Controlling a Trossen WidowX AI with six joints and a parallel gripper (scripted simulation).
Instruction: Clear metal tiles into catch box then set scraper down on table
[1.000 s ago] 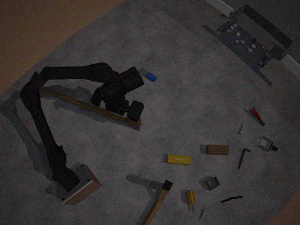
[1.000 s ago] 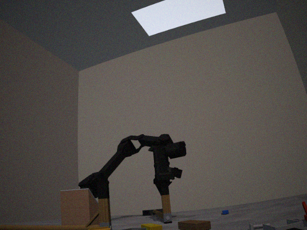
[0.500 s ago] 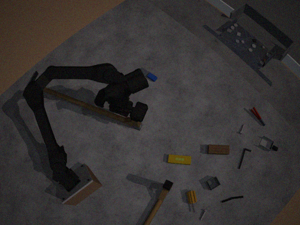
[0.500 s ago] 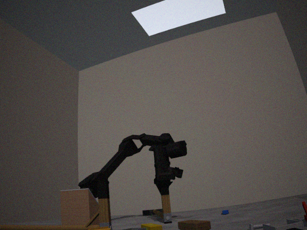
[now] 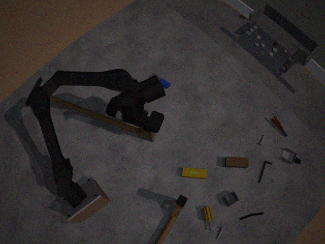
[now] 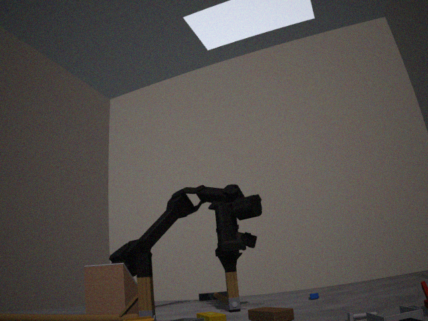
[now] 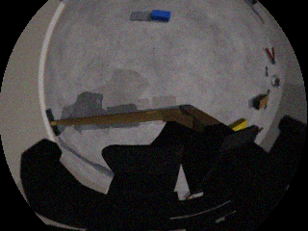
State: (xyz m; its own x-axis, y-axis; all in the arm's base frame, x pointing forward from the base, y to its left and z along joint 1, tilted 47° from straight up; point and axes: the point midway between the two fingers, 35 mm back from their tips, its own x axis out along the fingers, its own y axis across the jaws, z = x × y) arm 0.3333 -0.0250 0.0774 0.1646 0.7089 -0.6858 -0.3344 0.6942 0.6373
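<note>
My gripper tip is now 90 mm past the long scraper, 220 mm to the right of it and 20 mm above it. Round my gripper tip: grey box 20 mm ahead, 420 mm to the right, 70 mm below; then yellow-handled tool 80 mm behind, 400 mm to the right, 60 mm below; then yellow block 260 mm to the right, 60 mm below.
</note>
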